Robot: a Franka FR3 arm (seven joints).
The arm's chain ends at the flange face. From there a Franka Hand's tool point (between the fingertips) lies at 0.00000 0.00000 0.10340 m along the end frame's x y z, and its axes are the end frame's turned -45 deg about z.
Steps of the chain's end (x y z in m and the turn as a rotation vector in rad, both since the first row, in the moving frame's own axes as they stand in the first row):
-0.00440, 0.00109, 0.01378, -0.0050, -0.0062, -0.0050
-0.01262, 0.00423, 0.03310, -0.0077, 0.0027, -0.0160
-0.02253, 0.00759, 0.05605, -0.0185, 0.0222, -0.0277
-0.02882, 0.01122, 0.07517, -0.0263, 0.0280, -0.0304
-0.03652, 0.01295, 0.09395, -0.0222, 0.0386, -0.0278
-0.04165, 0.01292, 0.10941, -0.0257, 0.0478, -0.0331
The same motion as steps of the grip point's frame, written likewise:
-0.00470, -0.00243, 0.01378, 0.0008, -0.0079, -0.0050
-0.01227, -0.00517, 0.03310, -0.0074, -0.0035, -0.0160
-0.02099, -0.00759, 0.05601, -0.0288, 0.0026, -0.0277
-0.02813, -0.00848, 0.07509, -0.0384, 0.0012, -0.0304
-0.03372, -0.01224, 0.09385, -0.0430, 0.0116, -0.0278
-0.03688, -0.01497, 0.10926, -0.0520, 0.0156, -0.0331

